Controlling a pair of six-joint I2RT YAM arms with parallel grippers.
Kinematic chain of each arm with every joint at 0, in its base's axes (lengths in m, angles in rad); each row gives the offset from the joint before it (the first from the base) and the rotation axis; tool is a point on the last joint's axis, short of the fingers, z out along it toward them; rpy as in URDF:
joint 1: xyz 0 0 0.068 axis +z
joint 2: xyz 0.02 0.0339 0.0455 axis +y
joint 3: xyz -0.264 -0.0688 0 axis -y
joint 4: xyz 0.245 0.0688 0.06 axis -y
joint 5: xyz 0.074 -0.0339 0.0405 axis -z
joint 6: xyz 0.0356 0 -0.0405 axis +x
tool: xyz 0 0 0 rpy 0 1.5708 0
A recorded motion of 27 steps. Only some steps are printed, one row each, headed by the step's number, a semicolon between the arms.
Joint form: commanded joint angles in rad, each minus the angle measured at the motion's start. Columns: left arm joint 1, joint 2, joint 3, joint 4, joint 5, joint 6; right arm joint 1, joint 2, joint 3, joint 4, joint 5, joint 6.
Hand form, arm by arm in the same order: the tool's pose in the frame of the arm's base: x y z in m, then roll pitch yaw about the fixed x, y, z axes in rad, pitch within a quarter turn. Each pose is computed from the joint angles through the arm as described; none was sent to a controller.
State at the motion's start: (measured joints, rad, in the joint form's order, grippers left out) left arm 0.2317 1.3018 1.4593 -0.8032 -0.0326 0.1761; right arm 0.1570 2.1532 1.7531 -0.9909 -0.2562 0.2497
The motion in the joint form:
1: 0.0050 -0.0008 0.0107 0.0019 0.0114 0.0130; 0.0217 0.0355 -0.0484 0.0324 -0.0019 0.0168
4: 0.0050 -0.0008 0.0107 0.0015 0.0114 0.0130; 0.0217 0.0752 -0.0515 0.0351 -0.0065 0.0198
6: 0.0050 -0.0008 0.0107 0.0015 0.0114 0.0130; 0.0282 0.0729 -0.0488 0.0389 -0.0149 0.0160
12: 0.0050 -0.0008 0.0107 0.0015 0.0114 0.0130; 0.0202 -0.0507 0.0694 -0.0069 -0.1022 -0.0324
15: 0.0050 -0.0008 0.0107 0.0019 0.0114 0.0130; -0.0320 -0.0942 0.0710 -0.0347 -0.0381 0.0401
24: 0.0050 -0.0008 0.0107 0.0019 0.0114 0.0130; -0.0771 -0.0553 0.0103 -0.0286 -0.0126 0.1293
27: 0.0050 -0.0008 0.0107 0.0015 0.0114 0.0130; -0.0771 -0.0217 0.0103 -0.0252 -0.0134 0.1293
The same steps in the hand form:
1: 0.2618 0.0639 0.4035 2.8709 0.9107 3.0668; 0.4231 0.0857 0.1603 2.8595 0.0568 3.0624
4: 0.2617 0.0639 0.4035 2.8711 0.9103 3.0670; 0.4243 0.0860 0.1432 2.8653 0.0160 3.0602
6: 0.2617 0.0639 0.4035 2.8711 0.9103 3.0670; 0.4245 0.0892 0.1449 2.8550 0.0235 3.0709
12: 0.2617 0.0639 0.4035 2.8711 0.9103 3.0670; 0.4278 0.0893 0.2282 2.7311 0.2112 3.1108
15: 0.2618 0.0639 0.4035 2.8709 0.9107 3.0668; 0.4244 0.0637 0.2451 2.7730 0.2153 2.9829
24: 0.2618 0.0639 0.4035 2.8709 0.9107 3.0668; 0.4251 0.0435 0.2121 2.8135 0.1041 2.8547
27: 0.2617 0.0639 0.4035 2.8711 0.9103 3.0670; 0.4285 0.0438 0.1985 2.8236 0.0756 2.8557

